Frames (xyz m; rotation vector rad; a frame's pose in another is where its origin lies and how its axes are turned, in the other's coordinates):
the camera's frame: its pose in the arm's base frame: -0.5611 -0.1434 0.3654 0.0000 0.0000 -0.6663
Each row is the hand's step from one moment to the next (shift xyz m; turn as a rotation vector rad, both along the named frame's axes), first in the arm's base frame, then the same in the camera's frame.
Working: the arm's base frame: its pose in the camera's frame: 0.3525 0.4595 -0.3654 0.0000 0.0000 0.6663

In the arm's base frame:
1: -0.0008 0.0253 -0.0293 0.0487 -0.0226 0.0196
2: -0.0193 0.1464 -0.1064 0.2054 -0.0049 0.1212
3: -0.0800 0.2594 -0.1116 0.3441 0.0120 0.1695
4: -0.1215 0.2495 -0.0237 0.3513 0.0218 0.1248
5: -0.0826 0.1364 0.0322 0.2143 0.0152 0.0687
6: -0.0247 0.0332 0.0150 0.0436 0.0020 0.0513
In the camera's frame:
1: -0.0163 0.0194 -0.0293 0.0523 0.0123 0.0196
2: -0.1057 0.1032 -0.1064 0.1645 0.1231 0.1212
3: -0.2232 0.1545 -0.1116 0.2631 0.2221 0.1695
4: -0.2497 0.1210 -0.0237 0.2627 0.2343 0.1248
5: -0.1492 0.0562 0.0322 0.1591 0.1444 0.0687
6: -0.0399 0.0108 0.0150 0.0330 0.0285 0.0513

